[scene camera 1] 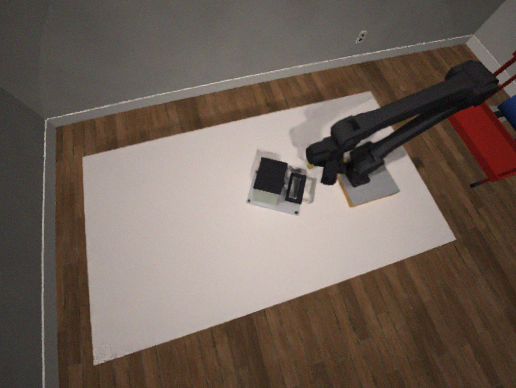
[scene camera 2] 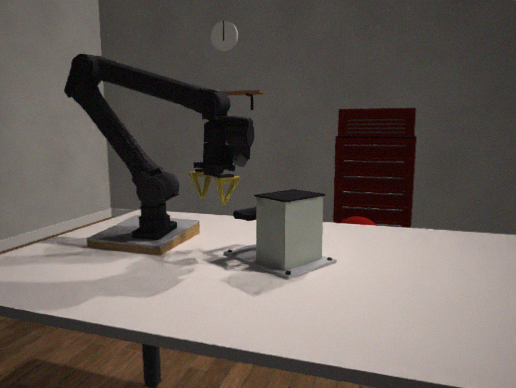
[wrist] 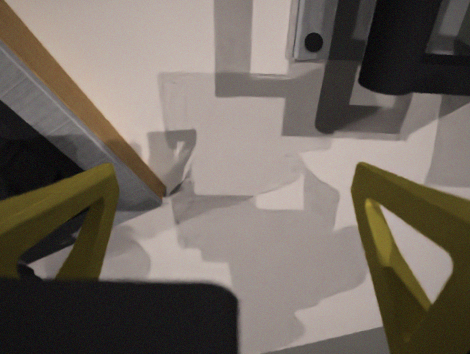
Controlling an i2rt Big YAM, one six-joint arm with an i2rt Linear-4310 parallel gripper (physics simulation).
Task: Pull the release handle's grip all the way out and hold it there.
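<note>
The release handle's grip is a black rectangular loop (scene camera 1: 294, 201) (scene camera 2: 245, 214) (wrist: 425, 77) beside a pale green box with a black top (scene camera 1: 271, 175) (scene camera 2: 290, 232). It stands out on the side facing the arm's base, above a grey mounting plate (scene camera 1: 280, 206) (scene camera 2: 305, 269) (wrist: 320, 20). My gripper (scene camera 1: 327, 163) (scene camera 2: 213, 200) (wrist: 234, 176) is open and empty, its yellow fingers pointing down. In the second scene view it hangs a little higher than the grip, towards the arm's base. The fingers are apart from the grip, which shows at the upper right in the wrist view.
The arm's base stands on a grey board with a wooden edge (scene camera 1: 370, 192) (scene camera 2: 175, 240) (wrist: 75, 100) on the white table (scene camera 1: 190, 260) (scene camera 2: 400, 300). A red cart (scene camera 1: 482, 140) is beyond the table at the right. A red tool chest (scene camera 2: 375, 175) stands behind the table.
</note>
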